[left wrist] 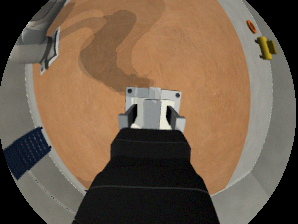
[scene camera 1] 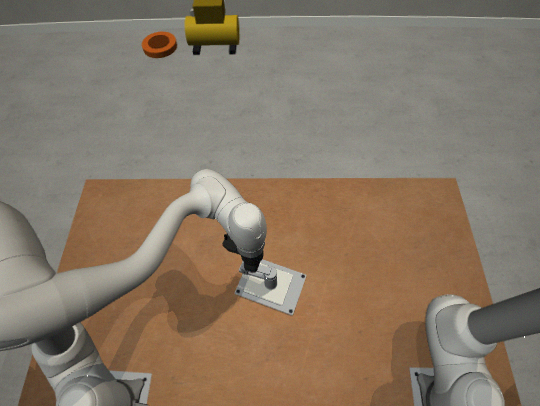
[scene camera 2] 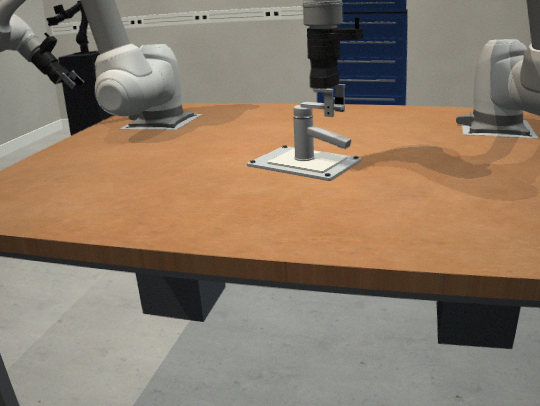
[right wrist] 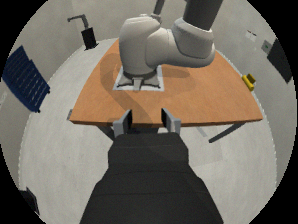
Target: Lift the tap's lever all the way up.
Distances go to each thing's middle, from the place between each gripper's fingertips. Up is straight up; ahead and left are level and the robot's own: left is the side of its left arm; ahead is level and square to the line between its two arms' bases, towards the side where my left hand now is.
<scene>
My left gripper point(scene camera 2: 334, 113) is now 60 mm to the left of the grey tap point(scene camera 2: 303, 157), 40 mm above it and 20 mm past it. Also, from my left hand: mounting plate point(scene camera 2: 261, 162) 150 mm below, 80 mm to the right, 30 mm behind.
Now: the mounting plate 40 cm ahead of my right hand point(scene camera 2: 78, 85), 92 cm to the left of it and 15 cm below it. From my right hand the other things lie so: grey tap: 41 cm ahead, 94 cm to the left, 5 cm below.
</scene>
